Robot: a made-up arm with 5 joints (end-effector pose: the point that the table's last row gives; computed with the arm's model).
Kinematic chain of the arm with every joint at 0, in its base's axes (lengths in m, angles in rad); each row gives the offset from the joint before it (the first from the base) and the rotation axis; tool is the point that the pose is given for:
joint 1: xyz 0 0 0.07 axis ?
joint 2: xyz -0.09 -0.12 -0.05 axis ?
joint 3: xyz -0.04 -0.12 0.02 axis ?
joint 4: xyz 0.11 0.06 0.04 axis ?
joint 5: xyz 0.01 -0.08 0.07 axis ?
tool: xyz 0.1 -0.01 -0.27
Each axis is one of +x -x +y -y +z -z.
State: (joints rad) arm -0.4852 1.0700 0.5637 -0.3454 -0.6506
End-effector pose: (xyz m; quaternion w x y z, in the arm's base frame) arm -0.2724 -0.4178 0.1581 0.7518 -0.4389 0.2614 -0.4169
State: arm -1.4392 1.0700 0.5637 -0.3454 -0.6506
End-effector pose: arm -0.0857 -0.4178 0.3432 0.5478 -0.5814 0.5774 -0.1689
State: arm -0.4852 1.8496 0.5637 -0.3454 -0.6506
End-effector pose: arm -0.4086 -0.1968 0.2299 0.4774 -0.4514 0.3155 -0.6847
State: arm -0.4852 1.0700 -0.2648 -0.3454 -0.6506
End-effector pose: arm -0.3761 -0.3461 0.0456 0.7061 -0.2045 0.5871 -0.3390
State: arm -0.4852 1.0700 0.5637 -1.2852 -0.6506
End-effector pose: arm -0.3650 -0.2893 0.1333 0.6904 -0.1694 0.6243 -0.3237
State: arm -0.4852 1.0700 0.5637 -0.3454 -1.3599
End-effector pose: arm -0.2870 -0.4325 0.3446 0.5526 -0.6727 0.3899 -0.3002
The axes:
joint 1: -y
joint 2: -z
joint 3: -y
joint 4: -y
joint 5: +x

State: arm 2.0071 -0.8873 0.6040 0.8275 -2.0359
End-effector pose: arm -0.2272 -0.4782 0.0791 0.1739 -0.0497 0.8193 0.5441
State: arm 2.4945 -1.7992 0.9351 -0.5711 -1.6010
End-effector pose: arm -0.3577 0.0356 0.0848 0.4306 0.5401 0.7009 0.1778
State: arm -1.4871 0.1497 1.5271 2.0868 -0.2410
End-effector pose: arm 0.1683 -0.2931 0.4640 0.4760 -0.0996 -0.8727 -0.0431
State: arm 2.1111 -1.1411 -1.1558 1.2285 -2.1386
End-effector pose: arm -0.2518 -0.1487 0.2633 0.2169 0.5612 0.6073 0.5189
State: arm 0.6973 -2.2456 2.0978 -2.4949 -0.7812
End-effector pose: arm 0.2341 0.0338 0.1313 0.2175 -0.5967 -0.3530 0.6871
